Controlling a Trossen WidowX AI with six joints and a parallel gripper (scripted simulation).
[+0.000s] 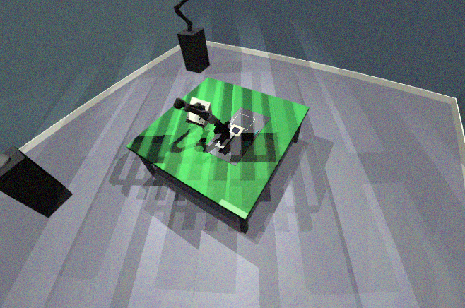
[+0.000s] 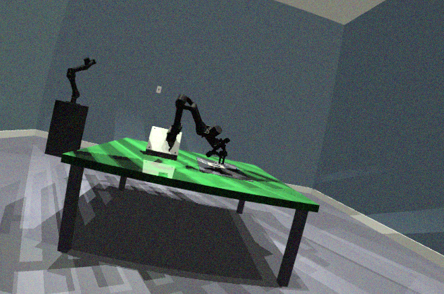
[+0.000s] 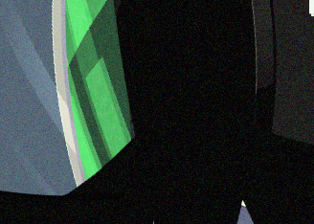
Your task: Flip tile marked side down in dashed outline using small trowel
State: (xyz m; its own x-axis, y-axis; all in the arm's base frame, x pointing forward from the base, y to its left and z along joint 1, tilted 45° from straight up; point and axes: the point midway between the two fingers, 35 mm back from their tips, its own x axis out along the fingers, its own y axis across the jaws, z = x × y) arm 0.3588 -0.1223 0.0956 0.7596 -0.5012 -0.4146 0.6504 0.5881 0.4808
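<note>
Now: the grey mat 14 cm to the left of my gripper tip, 11 cm below it and 1 cm ahead of it. From my gripper tip the other things lie so: small trowel (3 cm behind, 1 cm below); thin teal strip (15 cm ahead, 11 cm to the left, 9 cm below); tile (15 cm to the left, 9 cm below, 2 cm behind).
</note>
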